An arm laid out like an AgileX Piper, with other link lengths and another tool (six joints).
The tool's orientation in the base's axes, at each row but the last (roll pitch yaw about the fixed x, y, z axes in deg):
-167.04 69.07 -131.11
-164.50 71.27 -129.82
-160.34 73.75 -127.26
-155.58 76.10 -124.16
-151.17 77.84 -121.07
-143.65 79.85 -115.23
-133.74 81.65 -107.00
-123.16 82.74 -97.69
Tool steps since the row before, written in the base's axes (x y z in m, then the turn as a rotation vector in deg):
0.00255 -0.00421 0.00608 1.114 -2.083 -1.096
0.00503 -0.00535 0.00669 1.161 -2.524 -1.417
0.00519 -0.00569 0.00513 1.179 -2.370 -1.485
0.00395 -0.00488 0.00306 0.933 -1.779 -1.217
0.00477 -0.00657 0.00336 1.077 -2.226 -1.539
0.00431 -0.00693 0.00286 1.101 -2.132 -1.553
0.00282 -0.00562 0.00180 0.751 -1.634 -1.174
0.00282 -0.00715 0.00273 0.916 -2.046 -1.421
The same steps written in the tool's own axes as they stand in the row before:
-0.00514 -0.00537 -0.00243 1.323 -2.240 0.115
-0.00605 -0.00782 -0.00093 1.726 -2.598 0.018
-0.00454 -0.00806 -0.00006 1.754 -2.474 0.130
-0.00253 -0.00651 0.00021 1.409 -1.872 0.160
-0.00262 -0.00838 0.00027 1.789 -2.295 0.126
-0.00203 -0.00840 0.00014 1.786 -2.223 0.192
-0.00112 -0.00644 -0.00016 1.357 -1.664 0.063
-0.00186 -0.00791 -0.00069 1.650 -2.078 0.054

